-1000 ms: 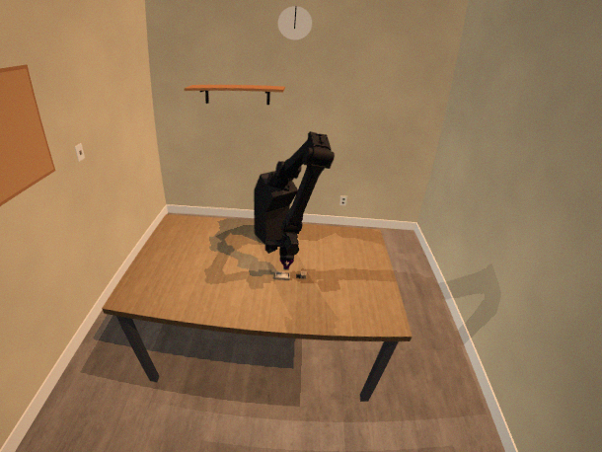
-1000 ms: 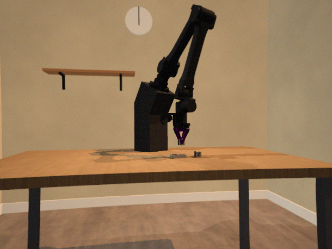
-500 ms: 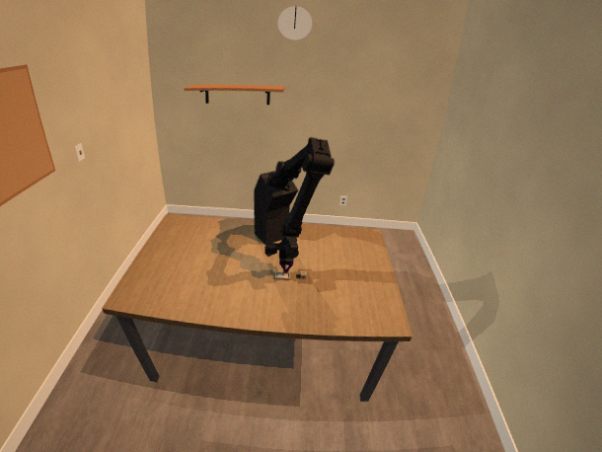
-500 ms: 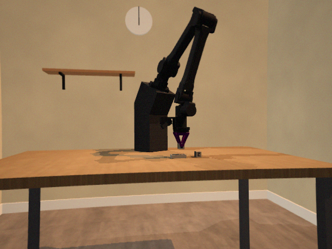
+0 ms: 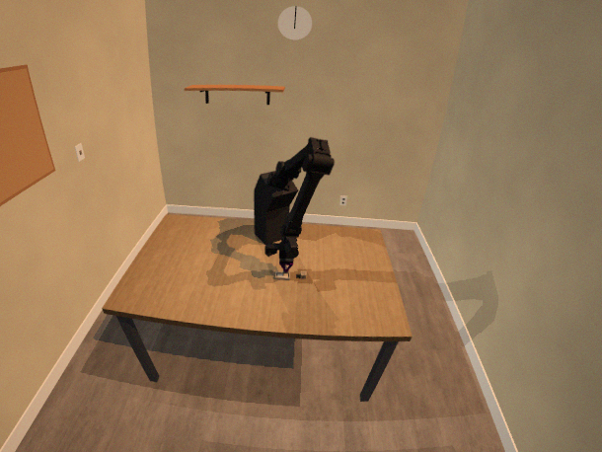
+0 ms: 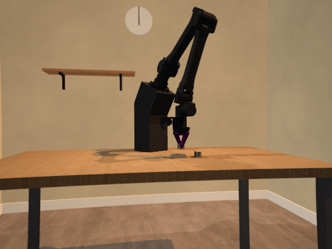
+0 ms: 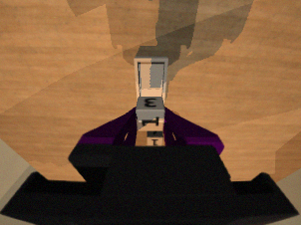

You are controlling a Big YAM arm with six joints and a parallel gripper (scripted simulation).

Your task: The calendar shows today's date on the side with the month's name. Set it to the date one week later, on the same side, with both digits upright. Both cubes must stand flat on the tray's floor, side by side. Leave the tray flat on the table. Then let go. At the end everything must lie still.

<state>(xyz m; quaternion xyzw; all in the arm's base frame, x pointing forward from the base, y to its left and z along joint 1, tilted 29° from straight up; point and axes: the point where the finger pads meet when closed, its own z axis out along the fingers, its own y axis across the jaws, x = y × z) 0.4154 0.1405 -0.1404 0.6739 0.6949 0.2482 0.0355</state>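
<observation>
Right now the tray is 50 mm below my hand and 20 mm to the right of it.
</observation>
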